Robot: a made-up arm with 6 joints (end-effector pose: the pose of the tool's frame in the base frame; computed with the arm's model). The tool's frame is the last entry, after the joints.
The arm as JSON. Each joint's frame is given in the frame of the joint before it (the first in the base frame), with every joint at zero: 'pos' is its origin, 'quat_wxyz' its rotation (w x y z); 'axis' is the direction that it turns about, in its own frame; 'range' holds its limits. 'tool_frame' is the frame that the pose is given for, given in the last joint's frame.
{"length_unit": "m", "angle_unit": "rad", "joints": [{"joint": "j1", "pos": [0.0, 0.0, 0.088], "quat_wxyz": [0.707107, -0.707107, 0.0, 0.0], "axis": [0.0, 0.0, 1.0], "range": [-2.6, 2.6]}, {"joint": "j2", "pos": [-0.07, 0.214, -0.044], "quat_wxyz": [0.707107, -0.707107, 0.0, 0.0], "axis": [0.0, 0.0, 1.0], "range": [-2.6, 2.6]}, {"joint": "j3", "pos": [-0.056, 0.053, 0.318], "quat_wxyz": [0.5, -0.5, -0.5, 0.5], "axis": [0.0, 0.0, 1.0], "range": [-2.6, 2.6]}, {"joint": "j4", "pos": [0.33, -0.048, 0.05], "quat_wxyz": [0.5, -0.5, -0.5, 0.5], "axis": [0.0, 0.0, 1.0], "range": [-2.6, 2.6]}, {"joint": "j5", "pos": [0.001, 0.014, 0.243], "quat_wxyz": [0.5, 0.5, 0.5, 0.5], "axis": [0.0, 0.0, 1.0], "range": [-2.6, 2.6]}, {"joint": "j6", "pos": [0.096, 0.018, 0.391], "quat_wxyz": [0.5, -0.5, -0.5, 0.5], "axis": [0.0, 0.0, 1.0], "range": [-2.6, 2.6]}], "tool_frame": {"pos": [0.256, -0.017, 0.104], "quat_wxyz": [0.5, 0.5, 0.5, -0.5]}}
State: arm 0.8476 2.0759 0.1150 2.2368 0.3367 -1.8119
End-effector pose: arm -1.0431 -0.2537 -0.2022 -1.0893 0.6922 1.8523
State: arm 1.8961 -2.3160 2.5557 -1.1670 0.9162 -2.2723
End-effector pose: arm -0.6835 -0.6581 0.1880 0.3743 0.4183 2.6914
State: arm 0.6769 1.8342 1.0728 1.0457 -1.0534 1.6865
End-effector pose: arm -0.4097 -0.0404 -0.1735 0.1690 -1.8671 0.1640
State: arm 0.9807 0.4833 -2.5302 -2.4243 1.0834 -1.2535
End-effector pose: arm -0.2726 0.4632 0.3223 0.0528 -1.3903 -1.0907
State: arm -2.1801 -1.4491 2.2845 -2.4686 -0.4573 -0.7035
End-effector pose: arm 0.0882 -0.6309 0.5239 2.1594 -0.5600 -1.2399
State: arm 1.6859 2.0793 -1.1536 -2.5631 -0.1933 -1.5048
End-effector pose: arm -0.8897 0.1438 -0.3685 -0.8603 -0.9362 1.2748
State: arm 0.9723 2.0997 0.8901 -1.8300 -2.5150 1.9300
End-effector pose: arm -0.5105 0.2436 -0.1657 1.2111 -0.0286 2.4963
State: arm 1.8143 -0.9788 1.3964 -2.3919 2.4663 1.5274
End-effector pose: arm -0.4225 -0.3309 0.1820 0.3115 2.6113 0.1213
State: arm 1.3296 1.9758 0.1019 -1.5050 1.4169 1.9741
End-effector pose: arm -0.4939 0.2466 0.0823 2.0361 -0.1583 -1.6294
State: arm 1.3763 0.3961 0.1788 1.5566 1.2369 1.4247
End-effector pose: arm -0.5156 -0.1688 0.0730 0.6419 1.7298 1.1168
